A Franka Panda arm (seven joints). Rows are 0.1 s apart.
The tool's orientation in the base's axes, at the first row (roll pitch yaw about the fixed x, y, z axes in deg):
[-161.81 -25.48 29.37]
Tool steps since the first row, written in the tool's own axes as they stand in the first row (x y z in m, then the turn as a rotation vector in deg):
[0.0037 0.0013 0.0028 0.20 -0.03 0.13]
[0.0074 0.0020 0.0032 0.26 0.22 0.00]
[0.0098 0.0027 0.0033 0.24 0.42 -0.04]
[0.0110 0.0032 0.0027 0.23 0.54 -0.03]
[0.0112 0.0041 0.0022 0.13 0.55 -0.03]
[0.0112 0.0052 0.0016 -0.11 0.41 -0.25]
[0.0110 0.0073 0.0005 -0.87 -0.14 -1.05]
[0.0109 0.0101 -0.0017 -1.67 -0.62 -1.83]
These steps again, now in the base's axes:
[0.0042 0.0020 -0.0012 0.17 0.17 -0.02]
[0.0076 0.0033 -0.0001 0.33 -0.05 0.05]
[0.0100 0.0038 0.0006 0.43 -0.23 0.02]
[0.0111 0.0037 0.0015 0.49 -0.32 -0.03]
[0.0116 0.0029 0.0018 0.42 -0.38 -0.07]
[0.0122 0.0018 0.0020 0.10 -0.48 0.05]
[0.0130 -0.0005 0.0022 -0.98 -0.77 0.57]
[0.0141 -0.0037 0.0033 -2.05 -1.13 1.03]

